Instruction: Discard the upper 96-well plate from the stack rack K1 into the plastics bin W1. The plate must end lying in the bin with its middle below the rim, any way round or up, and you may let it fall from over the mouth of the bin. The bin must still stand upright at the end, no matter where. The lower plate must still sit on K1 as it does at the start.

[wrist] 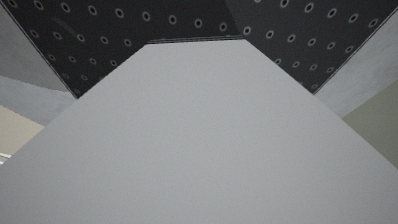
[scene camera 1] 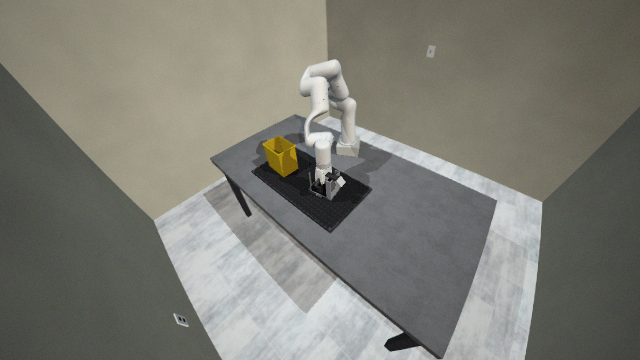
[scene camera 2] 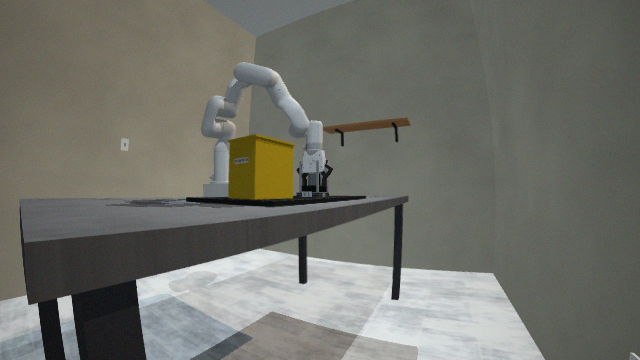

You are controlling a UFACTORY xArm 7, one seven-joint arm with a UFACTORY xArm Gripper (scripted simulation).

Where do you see a yellow plastics bin W1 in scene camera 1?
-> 284, 163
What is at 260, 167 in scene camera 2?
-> A yellow plastics bin W1.
